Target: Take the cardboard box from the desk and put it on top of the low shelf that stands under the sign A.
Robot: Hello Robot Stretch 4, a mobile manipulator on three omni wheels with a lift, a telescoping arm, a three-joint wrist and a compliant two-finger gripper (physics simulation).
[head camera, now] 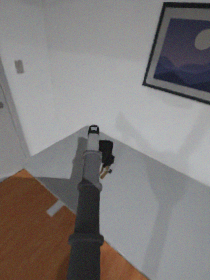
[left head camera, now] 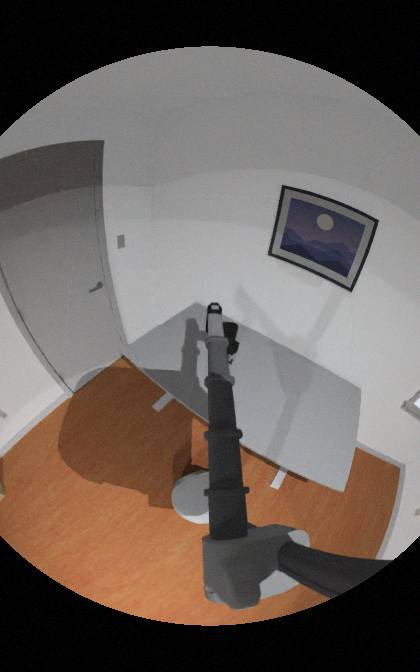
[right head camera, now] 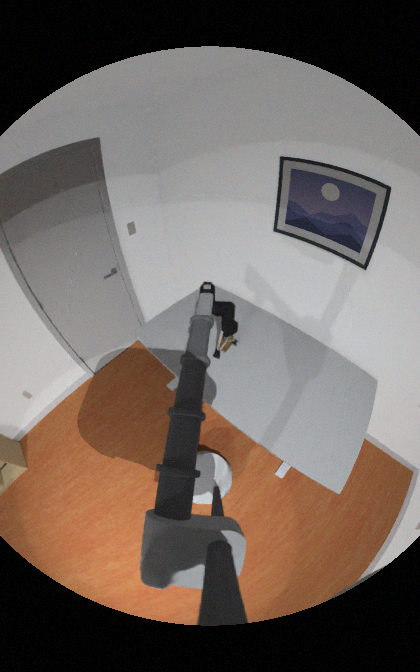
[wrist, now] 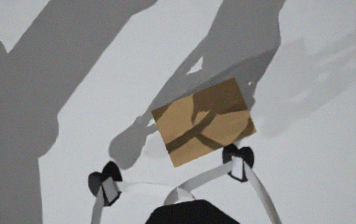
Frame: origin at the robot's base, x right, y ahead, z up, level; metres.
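Where they show: gripper, fingertip midpoint: (head camera: 103, 178) (wrist: 172, 165).
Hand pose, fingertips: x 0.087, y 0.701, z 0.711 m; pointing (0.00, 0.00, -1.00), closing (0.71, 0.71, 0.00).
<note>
After its pixels a point has its place.
The small brown cardboard box (wrist: 204, 122) @(x 0.084, y 0.758, z 0.742 m) (right head camera: 227, 343) (head camera: 104, 173) @(x 0.096, y 0.722, z 0.738 m) lies on the grey desk (wrist: 310, 185) @(x 0.252, y 0.778, z 0.692 m) (right head camera: 340, 415) (head camera: 185, 235) @(x 0.546, y 0.355, z 0.692 m) (left head camera: 325, 420). It is turned at an angle in the wrist view, with finger shadows across its top. My gripper (wrist: 172, 165) @(x 0.087, y 0.701, z 0.711 m) (right head camera: 226, 348) is open over the desk, its fingertips wide apart. In the wrist view the box lies just beyond the fingertips, nearer the right one; the space between them holds nothing. The arm partly hides the gripper in the head view and left head view. The sign A does not show, and I cannot make out the low shelf for certain.
A white wall with a framed picture (head camera: 187, 60) @(x 0.515, y 0.998, z 1.455 m) (left head camera: 322, 237) (right head camera: 331, 212) stands behind the desk. A door (left head camera: 55, 280) (right head camera: 65, 280) is at the left. A round white seat (left head camera: 190, 497) (right head camera: 220, 475) stands before the desk. A light wooden unit (right head camera: 12, 450) shows at the far left.
</note>
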